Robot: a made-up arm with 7 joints. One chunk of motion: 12 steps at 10 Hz.
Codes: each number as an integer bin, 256 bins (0 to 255) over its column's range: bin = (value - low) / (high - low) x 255, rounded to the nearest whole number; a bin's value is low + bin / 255 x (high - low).
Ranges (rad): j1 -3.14..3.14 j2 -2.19..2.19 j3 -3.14..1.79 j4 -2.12..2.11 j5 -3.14..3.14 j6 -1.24..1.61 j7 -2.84..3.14
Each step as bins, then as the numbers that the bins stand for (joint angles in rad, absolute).
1 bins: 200 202 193 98 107 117 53
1 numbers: 1.7855 1.2796 0.5913 -0.4944 -0.5049 0.0676 -1.5971
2 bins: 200 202 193 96 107 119 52
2 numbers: 1.7855 1.2796 0.5913 -0.5275 -0.5049 0.0900 -1.6205
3 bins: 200 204 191 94 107 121 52
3 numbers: 1.7855 1.3140 0.5527 -0.5607 -0.5049 0.1124 -1.6205
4 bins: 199 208 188 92 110 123 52
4 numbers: 1.7609 1.3827 0.4947 -0.5939 -0.4310 0.1347 -1.6205
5 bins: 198 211 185 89 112 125 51
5 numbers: 1.7362 1.4342 0.4367 -0.6436 -0.3817 0.1571 -1.6440
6 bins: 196 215 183 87 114 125 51
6 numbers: 1.6870 1.5029 0.3980 -0.6768 -0.3325 0.1571 -1.6440
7 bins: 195 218 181 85 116 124 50
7 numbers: 1.6624 1.5545 0.3593 -0.7100 -0.2832 0.1459 -1.6675
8 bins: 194 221 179 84 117 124 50
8 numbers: 1.6377 1.6060 0.3207 -0.7266 -0.2586 0.1459 -1.6675
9 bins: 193 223 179 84 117 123 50
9 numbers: 1.6131 1.6404 0.3207 -0.7266 -0.2586 0.1347 -1.6675
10 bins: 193 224 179 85 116 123 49
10 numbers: 1.6131 1.6575 0.3207 -0.7100 -0.2832 0.1347 -1.6909
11 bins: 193 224 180 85 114 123 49
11 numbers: 1.6131 1.6575 0.3400 -0.7100 -0.3325 0.1347 -1.6909
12 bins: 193 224 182 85 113 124 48
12 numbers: 1.6131 1.6575 0.3787 -0.7100 -0.3571 0.1459 -1.7144
